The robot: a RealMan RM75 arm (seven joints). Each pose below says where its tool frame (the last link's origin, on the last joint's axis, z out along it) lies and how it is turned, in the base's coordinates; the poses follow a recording.
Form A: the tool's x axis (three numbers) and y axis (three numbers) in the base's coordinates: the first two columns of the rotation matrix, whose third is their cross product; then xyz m.
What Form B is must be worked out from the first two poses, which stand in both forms.
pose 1, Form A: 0.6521 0.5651 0.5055 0.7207 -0.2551 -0.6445 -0.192 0.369 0.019
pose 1, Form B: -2.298 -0.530 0.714 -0.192 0.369 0.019
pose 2, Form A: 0.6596 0.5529 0.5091 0.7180 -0.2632 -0.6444 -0.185 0.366 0.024
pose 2, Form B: -2.296 -0.534 0.698 -0.185 0.366 0.024
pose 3, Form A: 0.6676 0.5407 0.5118 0.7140 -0.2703 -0.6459 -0.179 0.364 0.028
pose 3, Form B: -2.291 -0.537 0.681 -0.179 0.364 0.028
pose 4, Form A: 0.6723 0.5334 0.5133 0.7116 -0.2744 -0.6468 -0.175 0.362 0.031
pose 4, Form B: -2.288 -0.539 0.671 -0.175 0.362 0.031
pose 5, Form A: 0.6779 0.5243 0.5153 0.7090 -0.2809 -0.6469 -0.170 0.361 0.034
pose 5, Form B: -2.286 -0.541 0.658 -0.170 0.361 0.034
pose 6, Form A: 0.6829 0.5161 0.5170 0.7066 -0.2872 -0.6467 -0.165 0.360 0.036
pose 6, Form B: -2.285 -0.543 0.647 -0.165 0.360 0.036
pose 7, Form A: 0.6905 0.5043 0.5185 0.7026 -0.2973 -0.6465 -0.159 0.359 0.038
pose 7, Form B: -2.284 -0.545 0.631 -0.159 0.359 0.038
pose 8, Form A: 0.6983 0.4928 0.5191 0.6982 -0.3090 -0.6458 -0.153 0.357 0.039
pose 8, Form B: -2.285 -0.546 0.615 -0.153 0.357 0.039
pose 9, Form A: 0.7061 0.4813 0.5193 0.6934 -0.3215 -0.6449 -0.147 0.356 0.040
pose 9, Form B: -2.287 -0.546 0.598 -0.147 0.356 0.040
